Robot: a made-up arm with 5 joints. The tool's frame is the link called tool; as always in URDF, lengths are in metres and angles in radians.
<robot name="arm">
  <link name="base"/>
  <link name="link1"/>
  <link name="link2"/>
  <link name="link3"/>
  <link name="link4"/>
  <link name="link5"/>
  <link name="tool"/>
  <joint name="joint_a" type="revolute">
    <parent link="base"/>
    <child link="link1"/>
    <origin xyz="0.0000 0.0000 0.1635" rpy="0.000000 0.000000 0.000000"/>
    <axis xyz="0 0 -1"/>
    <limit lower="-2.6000" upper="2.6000"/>
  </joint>
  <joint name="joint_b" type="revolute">
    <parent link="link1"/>
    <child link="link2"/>
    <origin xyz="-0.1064 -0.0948 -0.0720" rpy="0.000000 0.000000 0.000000"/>
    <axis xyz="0 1 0"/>
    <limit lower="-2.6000" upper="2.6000"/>
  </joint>
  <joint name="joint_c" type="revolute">
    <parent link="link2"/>
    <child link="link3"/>
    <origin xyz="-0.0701 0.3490 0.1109" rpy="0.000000 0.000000 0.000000"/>
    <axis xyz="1 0 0"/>
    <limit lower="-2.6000" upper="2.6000"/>
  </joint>
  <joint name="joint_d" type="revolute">
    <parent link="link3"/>
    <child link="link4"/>
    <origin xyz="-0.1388 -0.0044 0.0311" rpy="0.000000 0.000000 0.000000"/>
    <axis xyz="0 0 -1"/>
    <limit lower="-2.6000" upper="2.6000"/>
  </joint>
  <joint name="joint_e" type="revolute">
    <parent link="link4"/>
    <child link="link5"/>
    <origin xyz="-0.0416 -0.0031 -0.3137" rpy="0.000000 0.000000 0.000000"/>
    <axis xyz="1 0 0"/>
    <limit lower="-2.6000" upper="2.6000"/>
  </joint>
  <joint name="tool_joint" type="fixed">
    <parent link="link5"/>
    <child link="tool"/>
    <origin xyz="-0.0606 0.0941 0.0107" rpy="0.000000 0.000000 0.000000"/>
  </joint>
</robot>
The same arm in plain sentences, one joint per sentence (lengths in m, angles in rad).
The arm has five revolute joints in a row. What follows holds with every joint at zero, and every direction is one of the base frame's.
Joint 1 is mounted 0.1635 m along +z from the base frame's origin and rotates about -z, from -2.6 to 2.6 rad.
Joint 2 is mounted 0.1064 m along -x and 0.0948 m along -y and 0.072 m along -z from joint 1 and rotates about +y, from -2.6 to 2.6 rad.
Joint 3 is mounted 0.0701 m along -x and 0.349 m along +y and 0.1109 m along +z from joint 2 and rotates about +x, from -2.6 to 2.6 rad.
Joint 4 is mounted 0.1388 m along -x and 0.0044 m along -y and 0.0311 m along +z from joint 3 and rotates about -z, from -2.6 to 2.6 rad.
Joint 5 is mounted 0.0416 m along -x and 0.0031 m along -y and 0.3137 m along -z from joint 4 and rotates about +x, from -2.6 to 2.6 rad.
The tool frame, which is the frame that the pose is given for, is mounted 0.0606 m along -x and 0.0941 m along +y and 0.0107 m along +z from joint 5; its axes are parallel to the base frame's.

